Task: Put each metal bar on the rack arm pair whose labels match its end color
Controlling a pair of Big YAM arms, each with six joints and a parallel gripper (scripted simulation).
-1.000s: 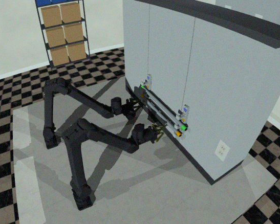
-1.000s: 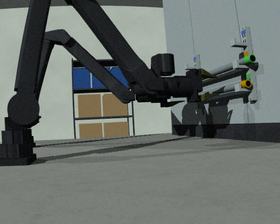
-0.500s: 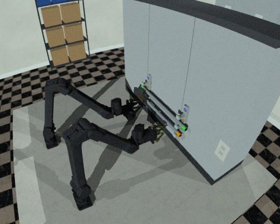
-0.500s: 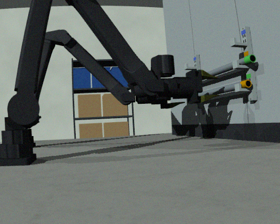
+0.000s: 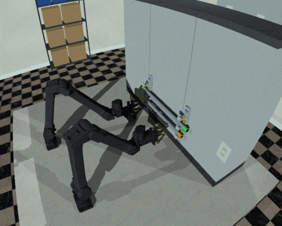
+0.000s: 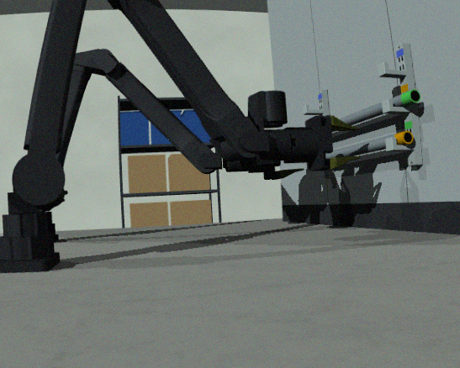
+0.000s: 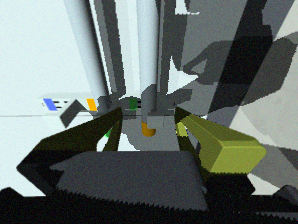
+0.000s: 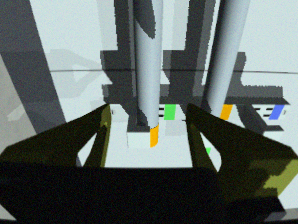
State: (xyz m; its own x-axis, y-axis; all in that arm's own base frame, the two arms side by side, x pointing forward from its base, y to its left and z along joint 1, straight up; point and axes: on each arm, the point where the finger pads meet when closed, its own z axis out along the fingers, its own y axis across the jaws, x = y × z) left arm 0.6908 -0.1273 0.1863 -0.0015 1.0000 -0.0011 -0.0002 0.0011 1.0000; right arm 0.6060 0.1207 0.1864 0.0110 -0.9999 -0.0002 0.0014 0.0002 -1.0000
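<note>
My right gripper is now 140 mm to the right of the orange-ended bar and 90 mm short of it. The rest, counted from my right hand: green-ended bar (130 mm to the left, 100 mm ahead, 70 mm above); then grey cabinet wall (290 mm ahead, 260 mm above, 140 mm to the left); then wall outlet (380 mm to the right, 110 mm above, 60 mm ahead).
Right now my left hand is 16 cm to the left of the orange-ended bar and 5 cm short of it. The rest, counted from my left hand: green-ended bar: 17 cm to the right, 7 cm above, 5 cm ahead; then grey cabinet wall: 26 cm above, 24 cm ahead, 15 cm to the right; then wall outlet: 68 cm to the right, 11 cm above, 1 cm ahead.
</note>
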